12 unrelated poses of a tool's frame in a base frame.
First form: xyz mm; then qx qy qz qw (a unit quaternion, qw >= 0).
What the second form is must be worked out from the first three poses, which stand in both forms.
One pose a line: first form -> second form
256 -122 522 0.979 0.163 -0.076 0.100 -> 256 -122 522 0.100 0.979 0.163 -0.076
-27 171 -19 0.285 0.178 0.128 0.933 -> -27 171 -19 0.933 0.285 0.178 0.128
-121 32 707 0.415 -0.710 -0.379 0.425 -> -121 32 707 0.425 0.415 -0.710 -0.379
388 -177 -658 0.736 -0.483 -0.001 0.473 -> 388 -177 -658 0.473 0.736 -0.483 -0.001
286 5 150 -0.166 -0.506 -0.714 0.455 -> 286 5 150 0.455 -0.166 -0.506 -0.714
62 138 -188 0.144 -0.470 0.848 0.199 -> 62 138 -188 0.199 0.144 -0.470 0.848
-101 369 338 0.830 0.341 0.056 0.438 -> -101 369 338 0.438 0.830 0.341 0.056
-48 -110 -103 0.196 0.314 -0.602 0.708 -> -48 -110 -103 0.708 0.196 0.314 -0.602
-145 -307 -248 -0.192 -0.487 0.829 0.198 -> -145 -307 -248 0.198 -0.192 -0.487 0.829
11 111 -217 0.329 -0.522 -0.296 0.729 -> 11 111 -217 0.729 0.329 -0.522 -0.296
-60 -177 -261 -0.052 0.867 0.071 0.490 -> -60 -177 -261 0.490 -0.052 0.867 0.071
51 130 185 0.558 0.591 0.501 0.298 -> 51 130 185 0.298 0.558 0.591 0.501
